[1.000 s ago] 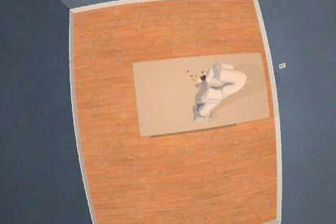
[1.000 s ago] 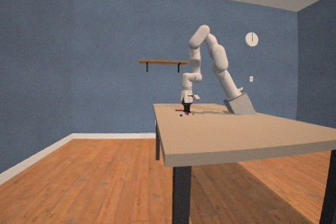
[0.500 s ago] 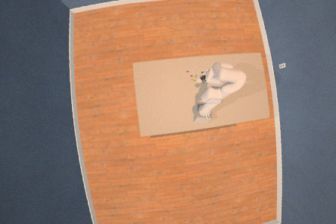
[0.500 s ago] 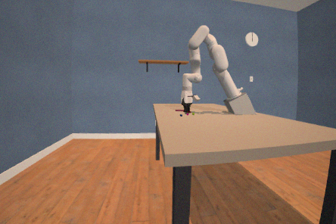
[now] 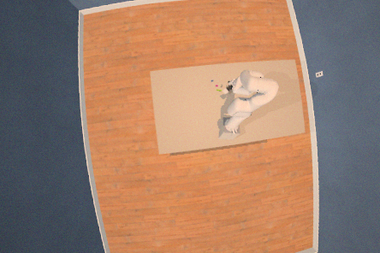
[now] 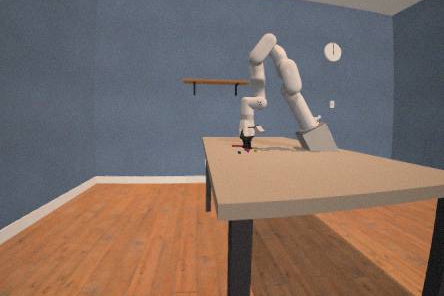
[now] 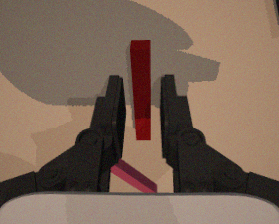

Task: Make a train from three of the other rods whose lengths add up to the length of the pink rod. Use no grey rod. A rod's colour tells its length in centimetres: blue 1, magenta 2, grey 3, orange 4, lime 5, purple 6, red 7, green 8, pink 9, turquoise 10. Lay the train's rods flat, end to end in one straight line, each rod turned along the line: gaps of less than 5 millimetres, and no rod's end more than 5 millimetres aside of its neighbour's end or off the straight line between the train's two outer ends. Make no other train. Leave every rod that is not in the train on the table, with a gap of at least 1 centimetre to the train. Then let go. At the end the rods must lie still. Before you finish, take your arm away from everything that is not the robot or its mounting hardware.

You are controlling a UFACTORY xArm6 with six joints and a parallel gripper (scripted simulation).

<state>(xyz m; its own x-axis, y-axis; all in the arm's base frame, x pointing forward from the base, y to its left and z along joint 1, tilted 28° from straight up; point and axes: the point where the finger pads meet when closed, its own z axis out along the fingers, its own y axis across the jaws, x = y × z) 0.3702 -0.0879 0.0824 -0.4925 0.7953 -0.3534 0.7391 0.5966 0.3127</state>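
Right now my hand is 20 mm above the red rod. Round my hand: pink rod 30 mm ahead, 80 mm to the right, 20 mm below; lime rod 10 mm behind, 120 mm to the left, 20 mm below; grey rod 30 mm ahead, 90 mm to the left, 20 mm below.
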